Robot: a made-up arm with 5 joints. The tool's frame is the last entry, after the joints. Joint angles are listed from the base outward. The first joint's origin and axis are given. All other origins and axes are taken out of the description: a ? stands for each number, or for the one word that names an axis. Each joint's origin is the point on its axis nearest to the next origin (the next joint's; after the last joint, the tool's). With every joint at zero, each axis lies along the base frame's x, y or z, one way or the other. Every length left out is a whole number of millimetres.
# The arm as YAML. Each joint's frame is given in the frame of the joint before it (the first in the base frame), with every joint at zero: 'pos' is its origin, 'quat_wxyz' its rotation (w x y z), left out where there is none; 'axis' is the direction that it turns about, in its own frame. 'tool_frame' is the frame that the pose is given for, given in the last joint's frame.
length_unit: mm
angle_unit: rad
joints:
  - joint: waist
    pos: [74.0, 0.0, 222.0]
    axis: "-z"
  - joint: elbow
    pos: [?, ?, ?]
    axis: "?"
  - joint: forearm
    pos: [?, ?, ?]
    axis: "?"
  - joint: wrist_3
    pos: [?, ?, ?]
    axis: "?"
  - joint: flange
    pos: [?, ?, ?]
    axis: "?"
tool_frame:
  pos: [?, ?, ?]
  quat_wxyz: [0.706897, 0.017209, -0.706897, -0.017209]
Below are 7 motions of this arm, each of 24 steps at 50 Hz.
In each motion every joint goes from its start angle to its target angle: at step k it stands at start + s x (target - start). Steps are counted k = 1, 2, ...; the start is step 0. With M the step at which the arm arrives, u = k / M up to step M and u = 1 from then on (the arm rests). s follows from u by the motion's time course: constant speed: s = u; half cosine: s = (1 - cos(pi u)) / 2; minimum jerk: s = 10 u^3 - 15 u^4 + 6 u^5.
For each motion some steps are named. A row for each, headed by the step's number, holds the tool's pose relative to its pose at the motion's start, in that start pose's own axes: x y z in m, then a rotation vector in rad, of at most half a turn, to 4 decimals.
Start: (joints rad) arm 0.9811 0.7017 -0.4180 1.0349 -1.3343
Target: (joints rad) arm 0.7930 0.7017 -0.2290 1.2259 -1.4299
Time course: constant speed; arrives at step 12
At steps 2, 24:
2: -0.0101 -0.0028 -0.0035 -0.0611 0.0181 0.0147
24: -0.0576 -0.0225 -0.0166 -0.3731 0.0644 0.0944

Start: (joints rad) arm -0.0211 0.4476 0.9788 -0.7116 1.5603
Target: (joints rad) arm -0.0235 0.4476 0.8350 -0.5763 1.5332
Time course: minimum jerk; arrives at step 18
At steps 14, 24:
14: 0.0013 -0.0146 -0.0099 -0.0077 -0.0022 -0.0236
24: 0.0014 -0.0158 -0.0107 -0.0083 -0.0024 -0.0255

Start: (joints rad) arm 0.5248 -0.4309 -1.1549 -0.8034 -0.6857
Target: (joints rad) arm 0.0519 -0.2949 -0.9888 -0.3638 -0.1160
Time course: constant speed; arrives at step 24
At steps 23, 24:
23: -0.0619 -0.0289 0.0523 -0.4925 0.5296 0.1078
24: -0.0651 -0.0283 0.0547 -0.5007 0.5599 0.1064

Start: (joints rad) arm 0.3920 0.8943 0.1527 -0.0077 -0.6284
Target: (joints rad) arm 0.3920 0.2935 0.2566 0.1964 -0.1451
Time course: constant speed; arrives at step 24
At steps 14, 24:
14: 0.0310 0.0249 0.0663 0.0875 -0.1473 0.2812
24: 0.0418 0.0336 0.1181 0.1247 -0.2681 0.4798

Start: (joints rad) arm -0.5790 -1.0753 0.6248 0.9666 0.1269
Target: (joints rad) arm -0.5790 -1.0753 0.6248 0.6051 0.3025
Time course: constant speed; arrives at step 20
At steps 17, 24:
17: 0.0124 -0.0010 0.0019 -0.0468 -0.3040 0.1481
24: 0.0145 -0.0011 0.0026 -0.0598 -0.3570 0.1737

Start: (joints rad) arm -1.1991 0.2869 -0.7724 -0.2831 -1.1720
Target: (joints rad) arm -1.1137 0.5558 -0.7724 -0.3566 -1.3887
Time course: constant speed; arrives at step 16
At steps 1, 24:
1: -0.0005 -0.0055 -0.0002 -0.0128 0.0005 -0.0099
24: -0.0041 -0.0886 0.0087 -0.2058 -0.0183 -0.1628

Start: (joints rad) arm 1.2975 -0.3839 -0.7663 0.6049 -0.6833
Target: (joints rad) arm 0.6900 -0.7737 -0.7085 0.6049 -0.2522
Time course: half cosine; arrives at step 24
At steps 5, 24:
5: 0.0023 0.0086 0.0090 0.0626 0.0086 0.0111
24: 0.0486 0.0255 0.0917 0.5570 -0.0511 0.0214

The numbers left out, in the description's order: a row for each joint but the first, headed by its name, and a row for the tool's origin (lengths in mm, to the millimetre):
elbow: xyz 28.0 -5.0 0.0, axis +y
forearm: xyz 41.0 0.0 165.0, axis +y
wrist_3: xyz 131.0 0.0 5.0, axis +y
flange: xyz 41.0 0.0 0.0, axis -x
tool: xyz 0.0 0.0 0.0

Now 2 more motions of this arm.
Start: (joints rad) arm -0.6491 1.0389 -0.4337 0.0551 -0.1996
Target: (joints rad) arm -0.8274 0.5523 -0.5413 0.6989 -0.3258
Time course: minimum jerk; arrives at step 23
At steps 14, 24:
14: 0.0618 0.0575 0.0691 0.0828 0.0610 -0.0100
24: 0.0802 0.0774 0.1086 0.1162 0.0893 -0.0131

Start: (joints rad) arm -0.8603 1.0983 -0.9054 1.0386 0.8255
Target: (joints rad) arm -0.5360 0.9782 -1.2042 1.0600 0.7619
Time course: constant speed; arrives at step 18
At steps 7, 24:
7: -0.0213 -0.0394 0.0291 -0.1438 -0.0761 -0.1401
24: -0.0663 -0.0872 0.0824 -0.3907 -0.1765 -0.3429

